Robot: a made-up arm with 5 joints.
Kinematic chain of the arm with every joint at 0, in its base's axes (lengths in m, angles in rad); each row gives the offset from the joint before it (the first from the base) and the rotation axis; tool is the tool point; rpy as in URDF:
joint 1: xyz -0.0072 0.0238 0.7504 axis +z
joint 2: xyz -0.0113 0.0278 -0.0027 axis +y
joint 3: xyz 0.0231 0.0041 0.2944 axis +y
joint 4: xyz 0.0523 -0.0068 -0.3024 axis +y
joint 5: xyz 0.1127 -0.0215 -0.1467 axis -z
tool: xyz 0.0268 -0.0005 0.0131 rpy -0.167 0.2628 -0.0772
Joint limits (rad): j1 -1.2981..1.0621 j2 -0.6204..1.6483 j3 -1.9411..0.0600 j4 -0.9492..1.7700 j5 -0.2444..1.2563
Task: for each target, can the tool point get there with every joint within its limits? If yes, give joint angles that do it. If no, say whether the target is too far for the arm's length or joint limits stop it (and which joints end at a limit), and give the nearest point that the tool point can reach.
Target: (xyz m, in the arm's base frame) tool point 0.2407 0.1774 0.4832
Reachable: yes | joints 0.5989 0.6568 -0.6431 0.4697 0.6436
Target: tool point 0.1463 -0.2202 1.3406
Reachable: yes | joints -1.0227 0.0094 -1.7618 -0.6561 -0.0295
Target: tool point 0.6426 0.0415 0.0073
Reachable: no: too far | nearest point 0.5039 0.0377 0.2584 | short by 0.287 m
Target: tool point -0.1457 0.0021 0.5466
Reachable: yes | joints 0.0559 1.3653 -0.3065 1.0548 0.6951
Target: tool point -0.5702 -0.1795 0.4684
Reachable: no: joint limits stop it (at a limit: joint 2) | nearest point -0.1980 -0.0451 0.5735 | short by 0.409 m
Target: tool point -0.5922 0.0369 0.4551
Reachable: no: joint limits stop it (at a limit: joint 2) | nearest point -0.2076 0.0283 0.5648 | short by 0.400 m
